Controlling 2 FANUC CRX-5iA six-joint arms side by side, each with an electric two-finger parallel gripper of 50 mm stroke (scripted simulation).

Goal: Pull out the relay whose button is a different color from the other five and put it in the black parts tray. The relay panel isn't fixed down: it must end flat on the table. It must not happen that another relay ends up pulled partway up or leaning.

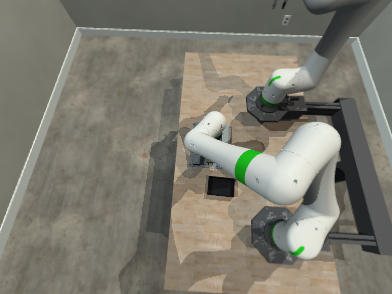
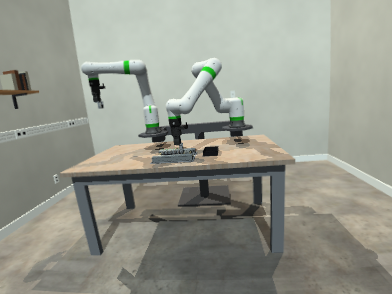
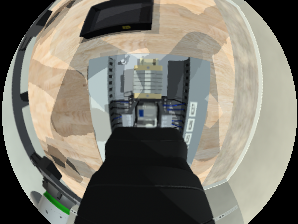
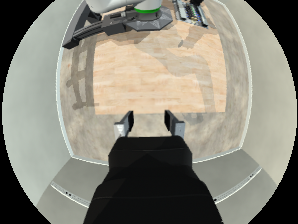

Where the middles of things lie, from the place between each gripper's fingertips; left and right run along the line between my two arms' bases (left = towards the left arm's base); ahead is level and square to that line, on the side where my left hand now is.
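The relay panel (image 3: 110,84) sits 6 cm to the right of my left hand and 4 cm lower than it.
Measured from my right hand, the relay panel is 73 cm to the left, 42 cm below and 34 cm ahead.
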